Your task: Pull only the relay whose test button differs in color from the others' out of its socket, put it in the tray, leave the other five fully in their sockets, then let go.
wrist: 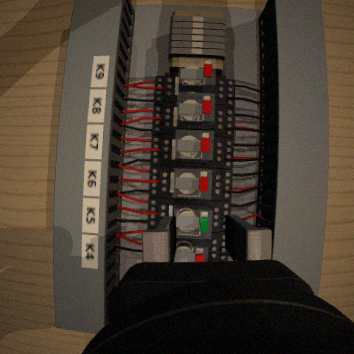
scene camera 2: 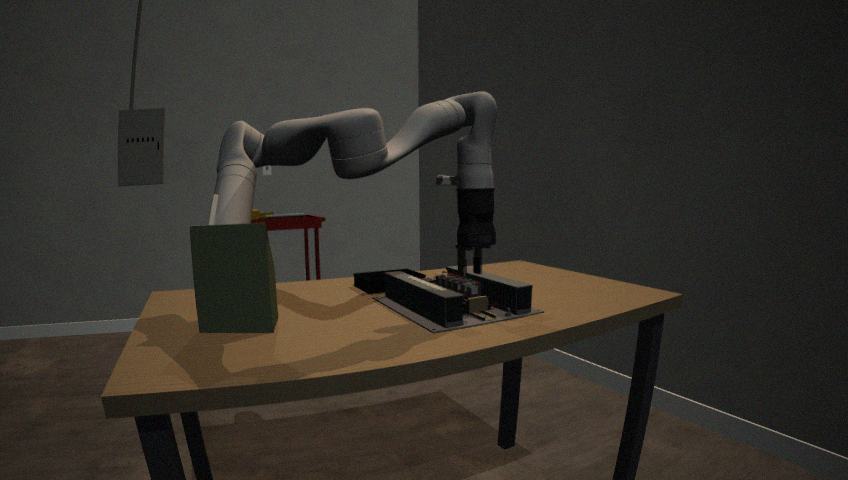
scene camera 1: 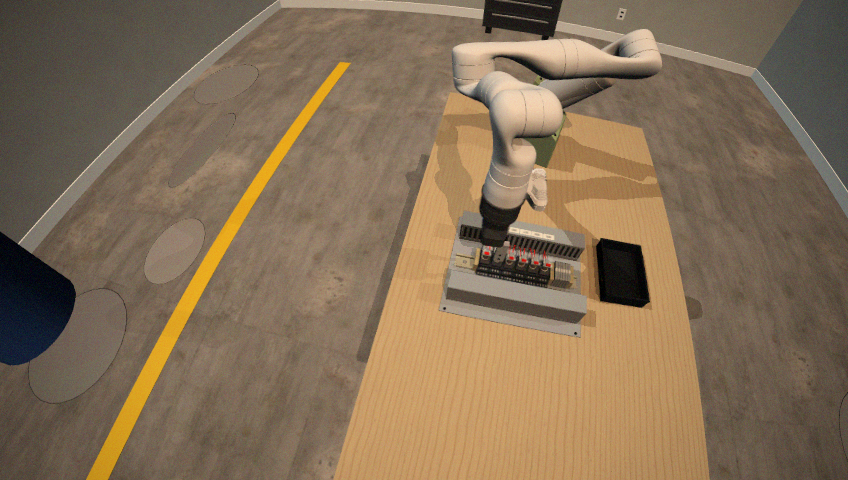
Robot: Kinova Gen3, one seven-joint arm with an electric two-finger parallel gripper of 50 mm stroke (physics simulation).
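Frame: origin at the arm's base, x ahead, y left, z up, level; millimetres.
Where they show: gripper, fingertip midpoint: (wrist: 200, 231) (scene camera 2: 470, 274) (scene camera 1: 498, 251); arm's base at its link origin: (scene camera 2: 227, 243).
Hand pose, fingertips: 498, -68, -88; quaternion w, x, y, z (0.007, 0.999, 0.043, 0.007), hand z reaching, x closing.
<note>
Each offset is from my fingertips to the top centre of the thing, as dx, dy, dz. Level surfaces: height alone.
The relay with the green test button @(-6, +3, -11) (wrist: 187, 218) sits in the row beside label K5, in the wrist view. The other relays have red buttons, such as those at K8 @(-8, +87, -11) (wrist: 190, 109), K7 @(-8, +60, -11) (wrist: 189, 146) and K6 @(-7, +32, -11) (wrist: 187, 183); all stand in the socket row. The K4 relay @(-6, -24, -11) (wrist: 185, 251) is partly hidden by the gripper. My gripper (wrist: 200, 231) (scene camera 1: 501, 254) (scene camera 2: 469, 273) is open, pointing down over the row, one finger on each side of the green-button relay, with no visible grip on it. In scene camera 1 a finger covers that relay. The black tray @(-61, +319, -45) (scene camera 1: 623, 303) (scene camera 2: 368, 283) stands beside the panel.
Grey wire ducts @(+77, +59, -18) (scene camera 1: 514, 300) (wrist: 302, 150) run along both sides of the relay row, with red and black wires between. Grey terminal blocks @(-10, +157, -34) (scene camera 1: 562, 274) (wrist: 197, 36) stand at the row's K9 end. The green arm base (scene camera 2: 235, 279) stands on the wooden table @(dz -80) (scene camera 1: 523, 404).
</note>
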